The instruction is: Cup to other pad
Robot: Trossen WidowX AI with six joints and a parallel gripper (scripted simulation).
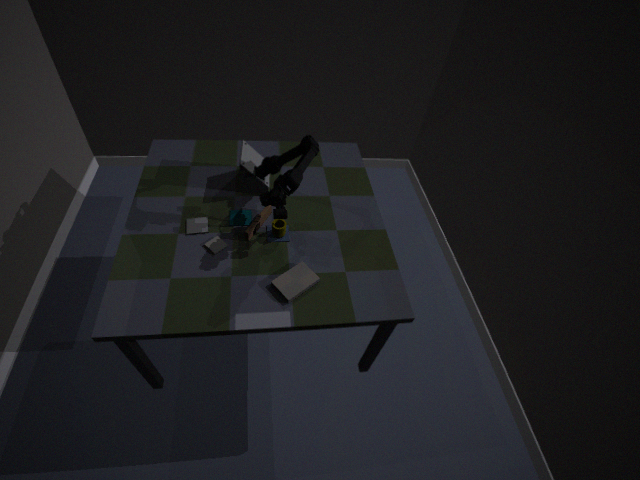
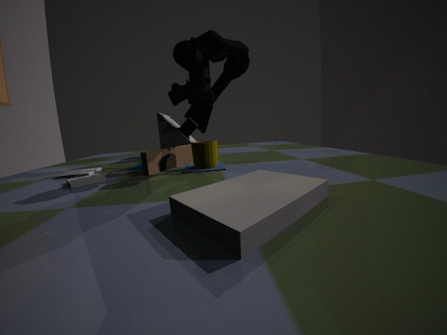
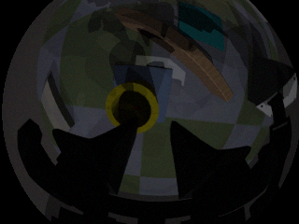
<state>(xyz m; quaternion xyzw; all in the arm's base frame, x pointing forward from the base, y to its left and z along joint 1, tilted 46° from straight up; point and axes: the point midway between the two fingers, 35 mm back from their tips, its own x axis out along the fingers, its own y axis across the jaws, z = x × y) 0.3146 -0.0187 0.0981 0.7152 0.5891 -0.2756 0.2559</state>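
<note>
The yellow cup is 3 cm ahead of my gripper tip and 6 cm below it. The rest, counted from my gripper tip: blue pad: 3 cm ahead, 1 cm to the right, 10 cm below; then wooden block: 4 cm behind, 9 cm to the right, 8 cm below; then teal pad: 10 cm behind, 18 cm to the right, 10 cm below.
</note>
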